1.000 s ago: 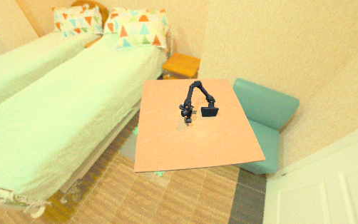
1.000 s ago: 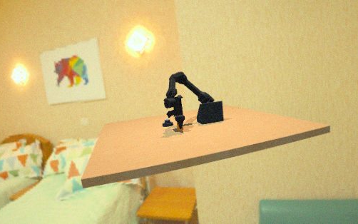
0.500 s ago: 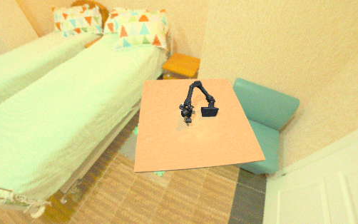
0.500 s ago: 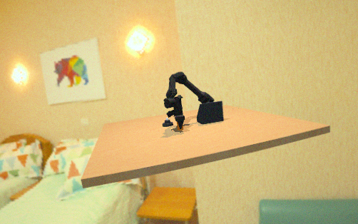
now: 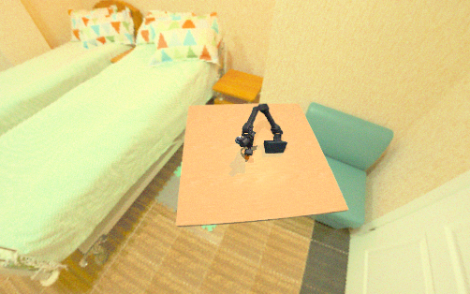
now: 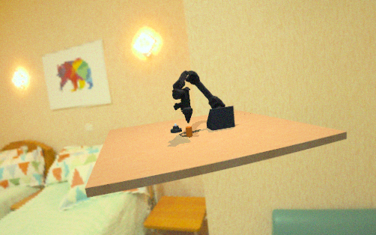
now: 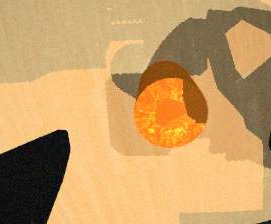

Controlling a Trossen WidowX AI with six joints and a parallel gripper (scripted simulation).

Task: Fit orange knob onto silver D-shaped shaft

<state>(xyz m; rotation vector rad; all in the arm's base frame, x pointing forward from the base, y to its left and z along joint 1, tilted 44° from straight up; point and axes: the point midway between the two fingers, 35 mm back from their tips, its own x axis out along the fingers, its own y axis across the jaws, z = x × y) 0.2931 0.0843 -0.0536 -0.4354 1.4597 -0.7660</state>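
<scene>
The orange knob lies 5 cm below my gripper tip. The rest, counted from my gripper tip: shaft 21 cm to the right, 6 cm below, 4 cm ahead.
</scene>
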